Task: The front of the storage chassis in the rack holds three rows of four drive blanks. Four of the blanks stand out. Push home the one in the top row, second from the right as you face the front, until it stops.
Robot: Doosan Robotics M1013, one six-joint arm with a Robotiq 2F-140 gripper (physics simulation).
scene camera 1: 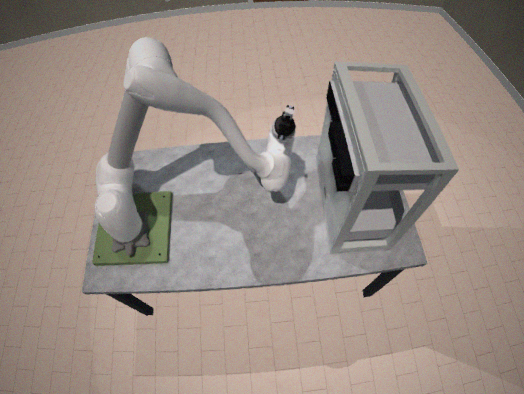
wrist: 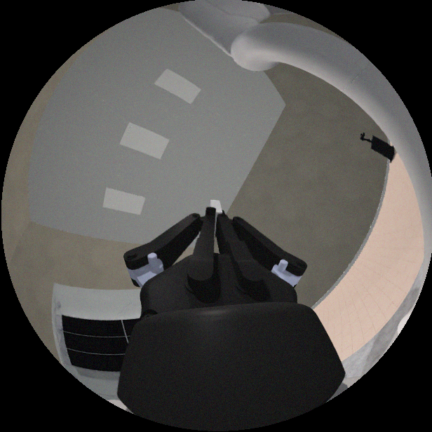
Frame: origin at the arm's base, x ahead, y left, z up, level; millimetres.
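Seen in the pictures: gripper, fingertip midpoint: [scene camera 1: 289, 110]; arm's base, origin of the base link: [scene camera 1: 130, 231].
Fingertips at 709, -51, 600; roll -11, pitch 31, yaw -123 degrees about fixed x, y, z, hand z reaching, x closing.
Offsets run from my fingertips to a thing's top centre, as dx, dy, dz. "spot": to the spot under its first point. Level surfaces: height alone.
The storage chassis's black front @(spot: +129, -133, -86) [scene camera 1: 341, 155] [wrist: 95, 344] is on the side of the rack @(spot: +279, -261, -19) [scene camera 1: 410, 166] [wrist: 97, 302] that faces the arm. In the wrist view thin light lines divide it into rows of dark blanks; the gripper's body hides part of it. Which blanks stand out, and the named blank in the top row, cannot be made out. My gripper [scene camera 1: 290, 108] [wrist: 213, 207] is shut with nothing between its fingers. It is apart from the chassis front, on the arm's side of the rack, and tilted upward, with its fingertips pointing away from the blanks.
The rack stands at the right end of the grey table @(dz -630) [scene camera 1: 210, 260]. The arm [scene camera 1: 175, 95] [wrist: 325, 45] rises from a green base plate [scene camera 1: 162, 225] at the left end and arches over toward the rack. Ceiling lights [wrist: 144, 140] show in the wrist view.
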